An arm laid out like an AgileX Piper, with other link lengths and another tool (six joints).
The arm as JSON. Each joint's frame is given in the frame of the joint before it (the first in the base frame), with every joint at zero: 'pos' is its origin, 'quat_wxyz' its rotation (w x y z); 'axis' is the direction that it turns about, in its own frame. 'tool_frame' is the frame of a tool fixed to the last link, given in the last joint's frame.
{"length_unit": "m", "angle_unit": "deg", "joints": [
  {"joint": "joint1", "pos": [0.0, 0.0, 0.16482], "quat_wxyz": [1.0, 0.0, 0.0, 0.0], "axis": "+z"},
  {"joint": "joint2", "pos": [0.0, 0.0, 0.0], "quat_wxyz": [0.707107, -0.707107, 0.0, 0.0], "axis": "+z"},
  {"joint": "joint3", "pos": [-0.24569, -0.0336, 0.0], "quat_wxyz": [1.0, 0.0, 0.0, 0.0], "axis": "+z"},
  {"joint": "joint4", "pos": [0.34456, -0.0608, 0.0], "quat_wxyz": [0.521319, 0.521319, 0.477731, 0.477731], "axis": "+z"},
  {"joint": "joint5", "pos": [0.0, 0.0, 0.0], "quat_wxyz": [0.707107, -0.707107, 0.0, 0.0], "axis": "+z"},
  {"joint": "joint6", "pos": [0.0, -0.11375, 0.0], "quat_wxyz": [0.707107, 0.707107, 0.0, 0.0], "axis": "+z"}
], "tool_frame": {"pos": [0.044, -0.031, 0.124], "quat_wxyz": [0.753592, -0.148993, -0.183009, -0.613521]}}
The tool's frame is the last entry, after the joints.
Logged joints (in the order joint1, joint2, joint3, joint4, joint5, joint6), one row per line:
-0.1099, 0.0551, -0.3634, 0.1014, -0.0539, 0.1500
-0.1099, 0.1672, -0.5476, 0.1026, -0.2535, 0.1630
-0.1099, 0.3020, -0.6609, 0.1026, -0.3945, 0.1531
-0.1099, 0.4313, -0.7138, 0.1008, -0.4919, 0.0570
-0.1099, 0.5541, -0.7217, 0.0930, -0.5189, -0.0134
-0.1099, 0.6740, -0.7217, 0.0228, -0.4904, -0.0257
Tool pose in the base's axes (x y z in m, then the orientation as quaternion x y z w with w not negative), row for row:
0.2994, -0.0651, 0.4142, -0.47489, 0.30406, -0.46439, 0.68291
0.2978, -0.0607, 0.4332, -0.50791, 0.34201, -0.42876, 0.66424
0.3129, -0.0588, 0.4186, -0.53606, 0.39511, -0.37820, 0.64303
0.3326, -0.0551, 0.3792, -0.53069, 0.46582, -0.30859, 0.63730
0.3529, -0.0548, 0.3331, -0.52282, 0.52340, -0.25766, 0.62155
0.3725, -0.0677, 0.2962, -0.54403, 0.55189, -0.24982, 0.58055
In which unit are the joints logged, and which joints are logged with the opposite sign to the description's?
The joints are logged in radians. Opposite sign: joint5, joint6.
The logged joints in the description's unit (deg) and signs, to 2 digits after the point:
-6.30, 3.16, -20.82, 5.81, 3.09, -8.59
-6.30, 9.58, -31.38, 5.88, 14.52, -9.34
-6.30, 17.30, -37.87, 5.88, 22.60, -8.77
-6.30, 24.71, -40.90, 5.78, 28.18, -3.27
-6.30, 31.75, -41.35, 5.33, 29.73, 0.77
-6.30, 38.62, -41.35, 1.31, 28.10, 1.47

